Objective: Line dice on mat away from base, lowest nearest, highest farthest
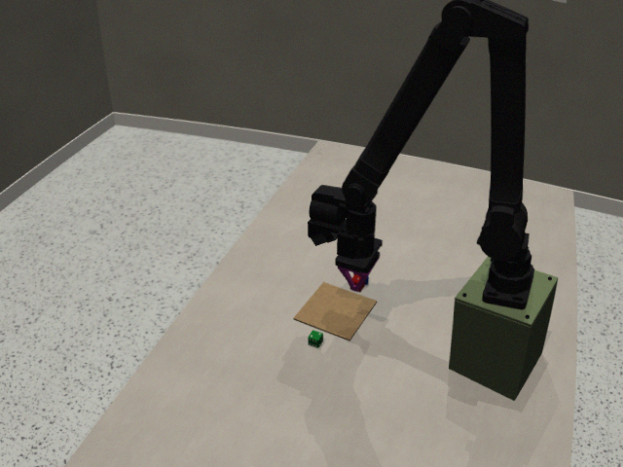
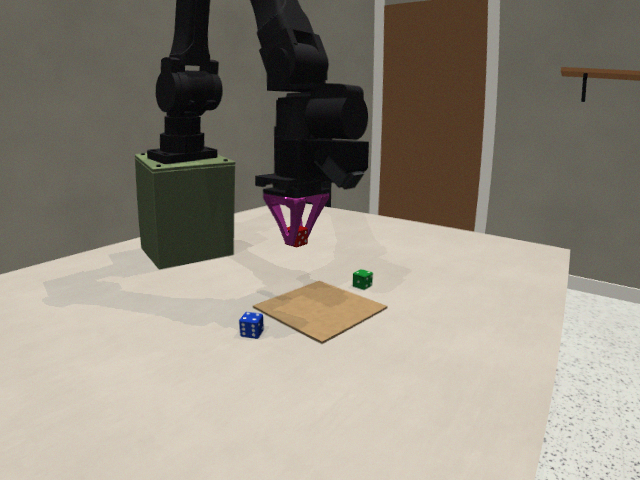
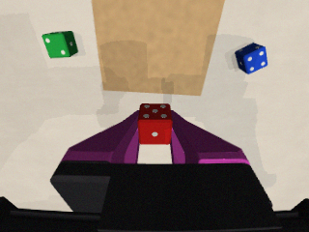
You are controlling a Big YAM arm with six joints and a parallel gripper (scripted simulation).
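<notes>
The tan mat lies 50 mm ahead of my hand and 100 mm below it. Also, from my hand: blue die: 30 mm ahead, 120 mm to the right, 90 mm below; red die: right at my hand; green die: 50 mm ahead, 110 mm to the left, 90 mm below.
</notes>
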